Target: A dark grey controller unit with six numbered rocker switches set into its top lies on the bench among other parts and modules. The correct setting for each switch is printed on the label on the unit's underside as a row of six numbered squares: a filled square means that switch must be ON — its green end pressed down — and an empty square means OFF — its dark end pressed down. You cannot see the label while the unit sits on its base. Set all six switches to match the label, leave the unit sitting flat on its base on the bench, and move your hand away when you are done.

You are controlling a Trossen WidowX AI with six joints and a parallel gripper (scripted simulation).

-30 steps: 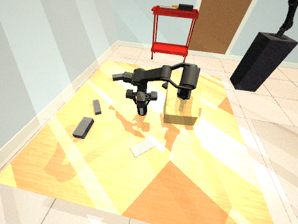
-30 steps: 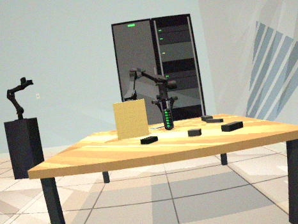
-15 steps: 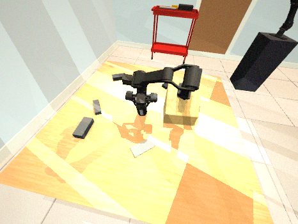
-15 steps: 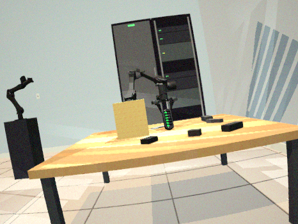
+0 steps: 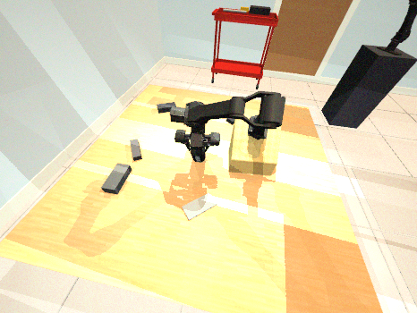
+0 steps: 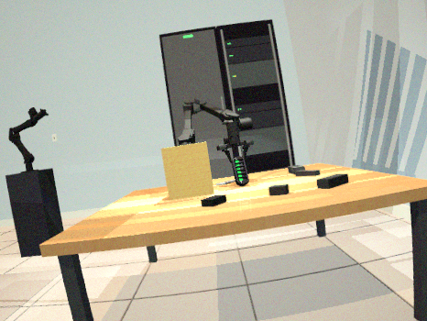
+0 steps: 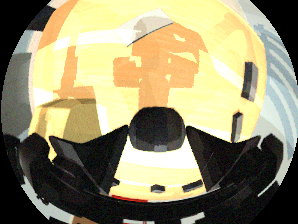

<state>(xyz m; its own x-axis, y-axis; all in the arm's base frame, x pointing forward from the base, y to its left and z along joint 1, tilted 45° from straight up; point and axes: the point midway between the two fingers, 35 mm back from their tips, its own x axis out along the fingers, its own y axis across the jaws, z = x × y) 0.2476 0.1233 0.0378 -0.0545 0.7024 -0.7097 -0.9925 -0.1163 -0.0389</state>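
My gripper tip is now 200 mm to the right of the pale flat plate, 120 mm above it and 50 mm past it. From my gripper tip the other things lie so: slim grey module (350 mm ahead, 110 mm below, 50 mm to the right).
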